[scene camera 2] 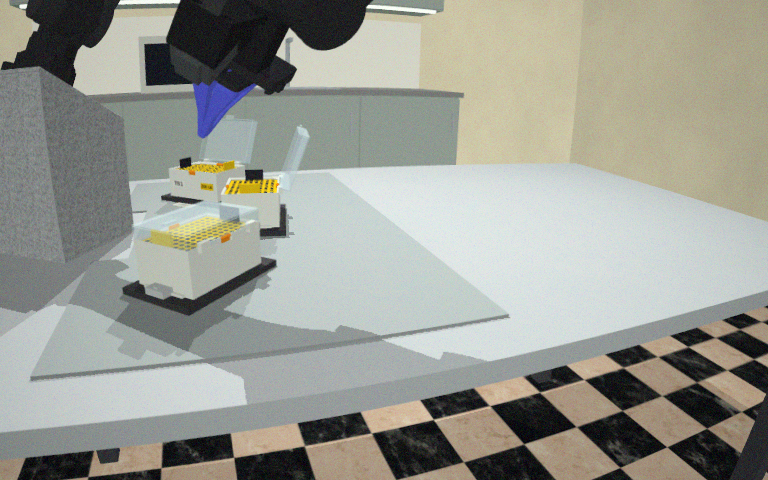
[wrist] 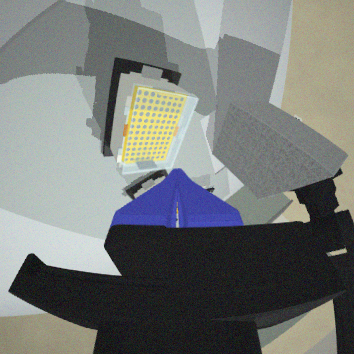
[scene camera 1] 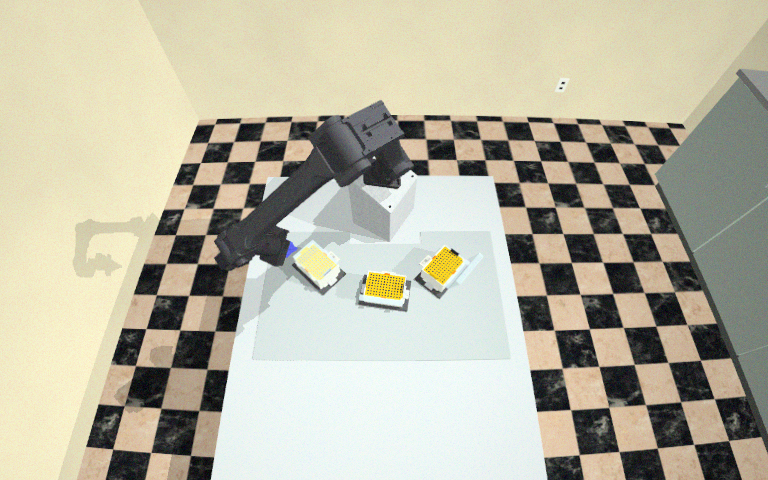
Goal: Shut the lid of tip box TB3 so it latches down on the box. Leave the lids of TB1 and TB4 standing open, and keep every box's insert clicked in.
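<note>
The left box in scene camera 1, taken as TB3 [scene camera 1: 317, 266] [scene camera 2: 223, 257] [wrist: 127, 97], has its clear lid [scene camera 2: 169, 215] [wrist: 184, 131] down over the yellow insert. Whether it is latched cannot be told. The middle box [scene camera 1: 385, 287] [scene camera 2: 252, 210] has its clear lid [scene camera 2: 295, 158] standing open. The right box [scene camera 1: 443, 267] [scene camera 2: 195, 183] also has its lid [scene camera 1: 468, 269] [scene camera 2: 229, 140] open. Yellow inserts show in all three boxes and look seated. My gripper [scene camera 1: 295, 249] [scene camera 2: 202, 134] [wrist: 176, 174] is shut and empty, with its blue fingertips above and beside the left box, apart from it.
The boxes stand in dark holders on a thin grey-green mat [scene camera 1: 379, 339] [scene camera 2: 362, 305] on the white table [scene camera 1: 379, 413] [scene camera 2: 538, 243]. The arm's grey pedestal [scene camera 1: 370, 212] [scene camera 2: 84, 169] [wrist: 270, 150] stands behind the boxes in scene camera 1.
</note>
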